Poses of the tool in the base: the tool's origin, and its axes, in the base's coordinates. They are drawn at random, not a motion.
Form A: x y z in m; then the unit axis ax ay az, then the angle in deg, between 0 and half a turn.
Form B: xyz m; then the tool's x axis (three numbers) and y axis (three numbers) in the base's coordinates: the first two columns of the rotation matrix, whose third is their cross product. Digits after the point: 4 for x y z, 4 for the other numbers.
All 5 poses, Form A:
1: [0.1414, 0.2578, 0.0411, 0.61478, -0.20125, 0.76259, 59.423]
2: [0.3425, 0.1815, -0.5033, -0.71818, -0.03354, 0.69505, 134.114]
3: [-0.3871, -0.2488, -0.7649, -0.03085, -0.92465, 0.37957, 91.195]
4: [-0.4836, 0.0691, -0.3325, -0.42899, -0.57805, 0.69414, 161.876]
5: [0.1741, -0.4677, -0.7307, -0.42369, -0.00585, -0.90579, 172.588]
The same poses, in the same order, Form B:
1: [0.1414, 0.2578, 0.0411, 0.6944, 0.5958, 0.4036, -0.7173, 0.5286, 0.4539]
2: [0.3425, 0.1815, -0.5033, 0.1787, 0.5399, -0.8226, -0.4582, -0.6942, -0.5552]
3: [-0.3871, -0.2488, -0.7649, -0.0199, 0.4086, 0.9125, -0.3504, 0.8520, -0.3891]
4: [-0.4836, 0.0691, -0.3325, -0.5915, 0.6996, -0.4010, 0.2677, -0.2987, -0.9160]
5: [0.1741, -0.4677, -0.7307, -0.6341, -0.1119, 0.7651, 0.1218, -0.9916, -0.0441]
